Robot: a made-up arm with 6 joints.
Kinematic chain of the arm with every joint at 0, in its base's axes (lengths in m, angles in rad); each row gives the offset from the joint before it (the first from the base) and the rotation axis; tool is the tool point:
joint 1: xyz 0 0 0.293 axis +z
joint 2: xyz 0 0 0 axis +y
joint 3: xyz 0 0 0.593 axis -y
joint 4: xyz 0 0 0 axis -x
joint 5: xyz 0.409 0 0 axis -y
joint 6: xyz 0 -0.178 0 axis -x
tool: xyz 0 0 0
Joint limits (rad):
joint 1: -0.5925..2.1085
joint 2: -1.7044..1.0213
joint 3: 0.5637..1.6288
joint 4: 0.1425..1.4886
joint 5: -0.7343..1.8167
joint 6: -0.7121..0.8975
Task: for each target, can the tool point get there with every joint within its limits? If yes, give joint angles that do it. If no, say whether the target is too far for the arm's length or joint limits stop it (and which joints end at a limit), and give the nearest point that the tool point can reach.
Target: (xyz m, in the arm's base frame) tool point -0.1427 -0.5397 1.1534
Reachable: yes | joints 1.1124 -0.6547 1.0329 0.8986 0.8137 -0.0571
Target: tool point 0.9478 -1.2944 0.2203
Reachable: no: too far | nearest point 0.5860 -0.8533 0.2460 | short by 0.571 m
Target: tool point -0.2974 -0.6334 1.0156
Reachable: yes | joints 1.0788 -0.9845 0.6626 1.3612 1.3491 0.1534
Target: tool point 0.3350 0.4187 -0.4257
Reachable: no: joint limits stop it (at a limit: joint 2, joint 3, joint 4) | nearest point 0.5630 0.7037 0.4447 | short by 0.944 m
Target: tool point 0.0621 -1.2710 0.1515
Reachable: no: too far | nearest point 0.0504 -1.0313 0.1782 | short by 0.241 m
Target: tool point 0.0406 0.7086 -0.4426
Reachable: no: joint limits stop it (at a limit: joint 2, joint 3, joint 4) | nearest point 0.0515 0.8997 0.4447 | short by 0.908 m
